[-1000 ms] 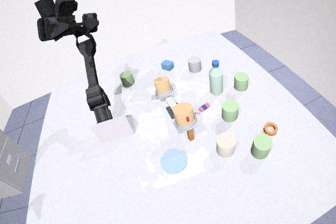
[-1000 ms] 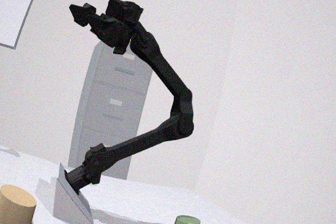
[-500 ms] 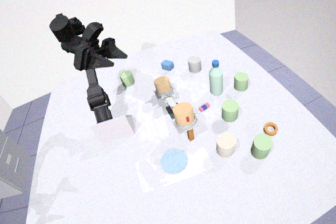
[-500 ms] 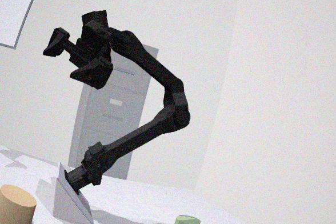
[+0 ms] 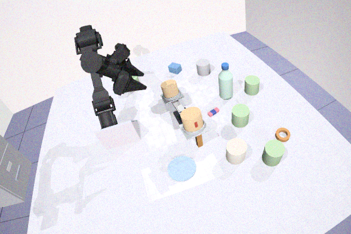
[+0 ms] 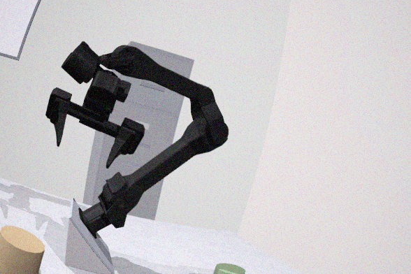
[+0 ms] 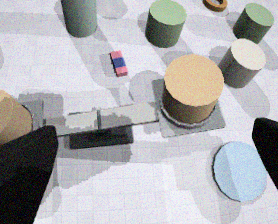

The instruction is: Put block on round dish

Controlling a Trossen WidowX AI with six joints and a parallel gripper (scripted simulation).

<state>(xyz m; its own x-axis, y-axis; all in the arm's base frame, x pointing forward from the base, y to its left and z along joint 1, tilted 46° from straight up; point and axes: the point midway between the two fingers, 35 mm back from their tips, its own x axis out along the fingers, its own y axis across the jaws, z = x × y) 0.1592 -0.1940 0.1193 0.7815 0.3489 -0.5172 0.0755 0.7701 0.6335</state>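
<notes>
Right now my gripper tip is 10 cm short of the teal block, 16 cm to the right of it and 22 cm above it. Also, from my gripper tip: orange post (11 cm ahead, 13 cm to the right, 23 cm below); pale blue round dish (1 cm ahead, 19 cm to the right, 26 cm below); grey balance (10 cm ahead, 3 cm to the left, 23 cm below).
</notes>
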